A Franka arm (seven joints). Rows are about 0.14 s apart.
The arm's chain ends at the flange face. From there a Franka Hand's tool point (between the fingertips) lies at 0.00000 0.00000 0.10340 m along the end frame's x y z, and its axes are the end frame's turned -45 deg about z.
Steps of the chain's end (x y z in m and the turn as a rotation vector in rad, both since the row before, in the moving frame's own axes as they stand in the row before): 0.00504, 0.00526, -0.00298, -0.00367, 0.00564, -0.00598; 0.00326, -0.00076, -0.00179, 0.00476, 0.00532, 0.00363; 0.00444, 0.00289, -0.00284, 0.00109, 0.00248, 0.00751; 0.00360, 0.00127, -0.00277, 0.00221, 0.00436, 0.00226; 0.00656, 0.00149, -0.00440, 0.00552, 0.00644, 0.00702; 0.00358, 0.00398, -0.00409, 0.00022, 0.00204, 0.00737; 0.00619, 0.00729, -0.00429, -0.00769, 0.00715, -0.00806; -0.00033, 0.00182, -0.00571, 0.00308, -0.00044, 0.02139; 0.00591, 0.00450, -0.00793, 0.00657, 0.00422, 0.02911
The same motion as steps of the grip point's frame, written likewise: -0.00001, 0.00796, -0.00298, -0.00658, 0.00139, -0.00598; 0.00358, 0.00181, -0.00179, -0.00040, 0.00713, 0.00363; 0.00136, 0.00529, -0.00284, -0.00098, 0.00252, 0.00751; 0.00213, 0.00360, -0.00277, -0.00152, 0.00465, 0.00226; 0.00446, 0.00576, -0.00440, -0.00065, 0.00846, 0.00702; -0.00012, 0.00548, -0.00409, -0.00129, 0.00160, 0.00737; -0.00081, 0.01062, -0.00430, -0.01049, -0.00038, -0.00806; -0.00132, 0.00080, -0.00571, 0.00249, 0.00187, 0.02139; 0.00179, 0.00720, -0.00793, 0.00166, 0.00763, 0.02911
